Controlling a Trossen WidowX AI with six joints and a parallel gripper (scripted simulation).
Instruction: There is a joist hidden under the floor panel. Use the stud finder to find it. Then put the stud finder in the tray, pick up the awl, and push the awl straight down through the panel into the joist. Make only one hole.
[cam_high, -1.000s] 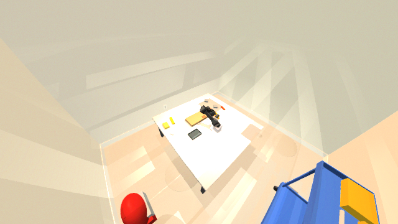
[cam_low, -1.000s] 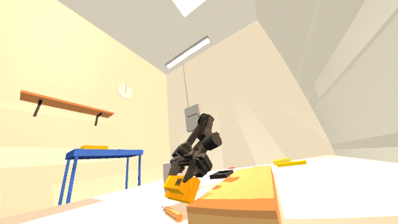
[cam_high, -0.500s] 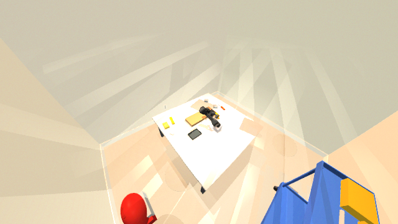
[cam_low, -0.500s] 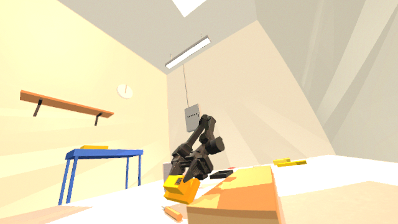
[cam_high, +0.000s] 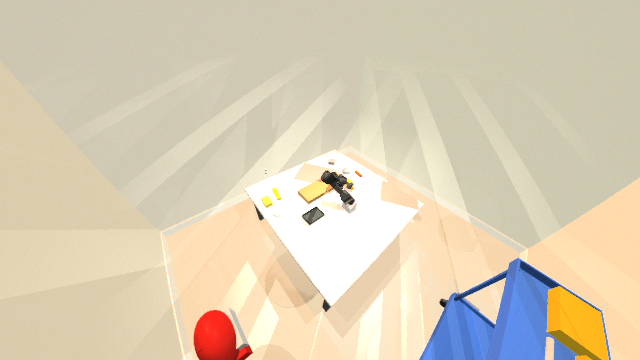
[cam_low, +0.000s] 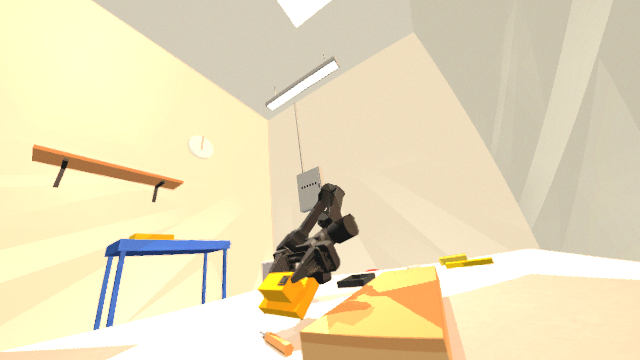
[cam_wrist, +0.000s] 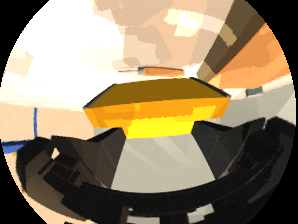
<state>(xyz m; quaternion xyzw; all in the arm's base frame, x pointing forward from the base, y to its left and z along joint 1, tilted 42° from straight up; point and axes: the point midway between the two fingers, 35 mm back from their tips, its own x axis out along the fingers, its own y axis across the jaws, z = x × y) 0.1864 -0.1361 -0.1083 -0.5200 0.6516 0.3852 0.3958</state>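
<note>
The awl is 90 mm below my gripper tip, 20 mm to the right of it and 10 mm behind it. The rest, counted from my gripper tip: dark tray (510 mm to the left, 90 mm below, 30 mm behind); orange stud finder (10 mm below, 10 mm ahead).
</note>
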